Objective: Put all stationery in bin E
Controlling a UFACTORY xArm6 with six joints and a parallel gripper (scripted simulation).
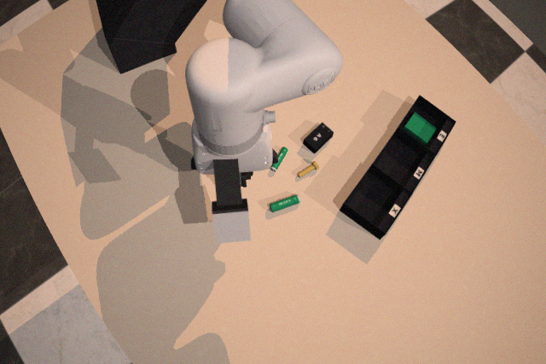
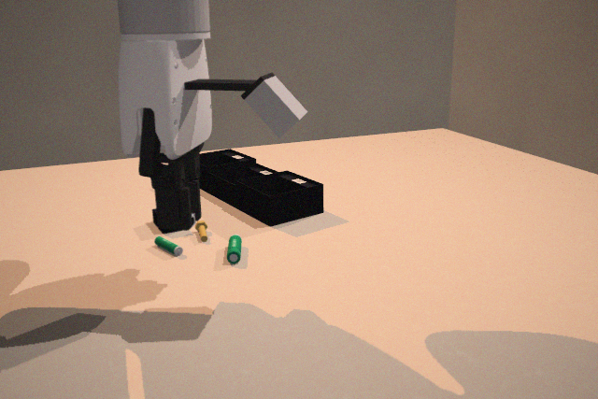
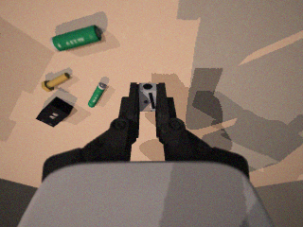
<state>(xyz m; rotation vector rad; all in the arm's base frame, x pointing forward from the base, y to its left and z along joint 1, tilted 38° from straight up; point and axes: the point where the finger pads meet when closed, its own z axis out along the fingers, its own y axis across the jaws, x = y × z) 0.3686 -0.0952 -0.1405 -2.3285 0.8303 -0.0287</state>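
The green eraser lies 12 cm ahead of my hand, 32 cm to the left of it and 7 cm below it. From my hand the other things lie so: thin green battery (9 cm to the left, 8 cm below); thicker green battery (6 cm ahead, 4 cm to the left, 8 cm below); pencil sharpener (1 cm below).
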